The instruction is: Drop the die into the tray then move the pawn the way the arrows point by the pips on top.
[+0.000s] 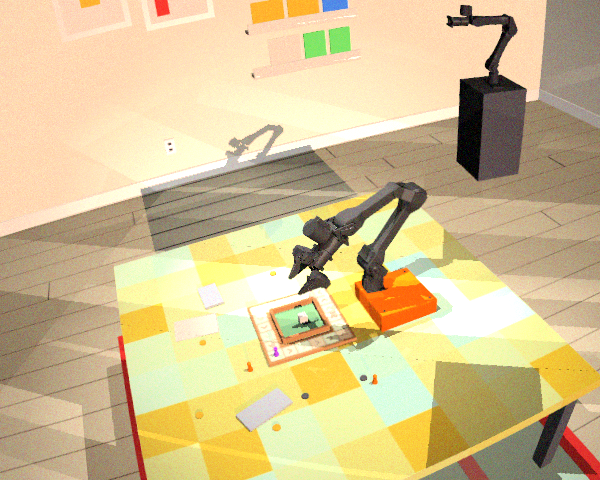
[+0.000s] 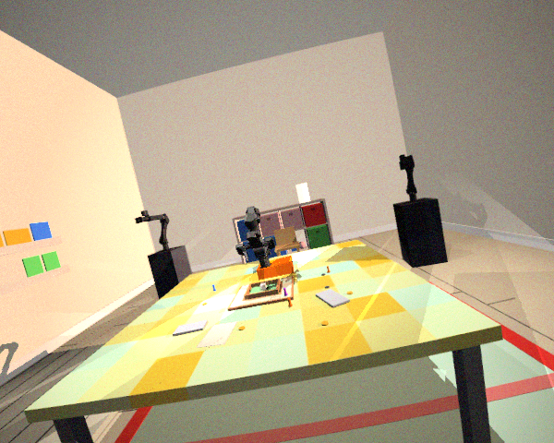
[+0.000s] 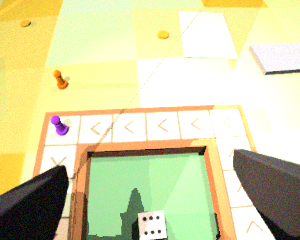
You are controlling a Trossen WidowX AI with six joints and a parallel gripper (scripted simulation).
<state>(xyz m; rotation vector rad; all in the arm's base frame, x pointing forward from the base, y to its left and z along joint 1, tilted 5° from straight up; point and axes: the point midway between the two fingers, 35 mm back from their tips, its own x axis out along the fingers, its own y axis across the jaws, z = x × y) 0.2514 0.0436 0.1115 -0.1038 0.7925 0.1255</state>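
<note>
The purple pawn lies 100 mm ahead of my gripper tip, 120 mm to the left of it and 140 mm below it. From my gripper tip the other things lie so: blue pawn 150 mm behind, 330 mm to the right, 150 mm below; then green dice tray 160 mm below; then white die 20 mm behind, 140 mm below.
</note>
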